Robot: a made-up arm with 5 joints. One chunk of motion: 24 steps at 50 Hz.
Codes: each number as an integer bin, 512 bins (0 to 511) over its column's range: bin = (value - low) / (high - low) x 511, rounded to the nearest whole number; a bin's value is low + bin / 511 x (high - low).
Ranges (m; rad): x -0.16..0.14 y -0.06..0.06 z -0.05..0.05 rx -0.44..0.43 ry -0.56..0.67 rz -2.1..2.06
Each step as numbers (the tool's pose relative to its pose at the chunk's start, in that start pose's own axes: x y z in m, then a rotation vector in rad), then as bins.
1 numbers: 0.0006 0.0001 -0.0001 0.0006 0.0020 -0.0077
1 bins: 274 256 255 259 233 257
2 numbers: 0.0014 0.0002 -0.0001 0.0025 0.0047 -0.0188
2 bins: 275 256 255 260 235 256
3 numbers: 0.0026 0.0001 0.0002 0.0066 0.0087 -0.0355
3 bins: 277 256 257 262 236 254
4 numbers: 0.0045 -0.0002 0.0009 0.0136 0.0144 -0.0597
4 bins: 280 255 260 266 239 251
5 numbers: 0.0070 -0.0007 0.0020 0.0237 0.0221 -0.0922
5 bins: 284 253 266 272 242 247
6 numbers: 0.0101 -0.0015 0.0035 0.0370 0.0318 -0.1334
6 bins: 290 249 273 280 246 242
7 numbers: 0.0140 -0.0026 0.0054 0.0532 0.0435 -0.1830
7 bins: 296 244 283 290 251 235
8 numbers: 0.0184 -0.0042 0.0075 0.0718 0.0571 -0.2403
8 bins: 304 238 294 301 256 228
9 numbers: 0.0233 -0.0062 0.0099 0.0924 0.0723 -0.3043
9 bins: 312 229 306 313 263 221
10 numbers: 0.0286 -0.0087 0.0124 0.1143 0.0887 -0.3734
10 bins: 321 218 319 326 270 212
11 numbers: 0.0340 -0.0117 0.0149 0.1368 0.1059 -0.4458
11 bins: 330 206 332 339 277 203
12 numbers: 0.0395 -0.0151 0.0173 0.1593 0.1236 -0.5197
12 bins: 340 191 344 352 284 194
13 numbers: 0.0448 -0.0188 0.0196 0.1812 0.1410 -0.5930
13 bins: 349 175 356 365 291 185
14 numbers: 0.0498 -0.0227 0.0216 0.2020 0.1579 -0.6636
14 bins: 357 159 366 377 298 176
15 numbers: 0.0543 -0.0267 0.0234 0.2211 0.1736 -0.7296
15 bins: 365 142 375 388 305 168
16 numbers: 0.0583 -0.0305 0.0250 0.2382 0.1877 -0.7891
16 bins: 372 126 383 398 311 161
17 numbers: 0.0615 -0.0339 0.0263 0.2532 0.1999 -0.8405
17 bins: 377 111 390 407 316 155
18 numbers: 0.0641 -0.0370 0.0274 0.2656 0.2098 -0.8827
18 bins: 382 98 396 414 320 150
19 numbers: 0.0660 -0.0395 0.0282 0.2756 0.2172 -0.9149
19 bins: 385 87 400 420 323 146
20 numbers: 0.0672 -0.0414 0.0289 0.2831 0.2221 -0.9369
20 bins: 387 79 403 425 325 143
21 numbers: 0.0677 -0.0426 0.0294 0.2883 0.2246 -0.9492
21 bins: 388 74 406 428 326 141
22 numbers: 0.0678 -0.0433 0.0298 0.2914 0.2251 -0.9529
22 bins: 388 71 408 430 326 141
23 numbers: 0.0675 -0.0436 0.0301 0.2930 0.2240 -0.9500
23 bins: 388 70 409 431 326 141
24 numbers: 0.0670 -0.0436 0.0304 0.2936 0.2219 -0.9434
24 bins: 387 70 411 431 325 142
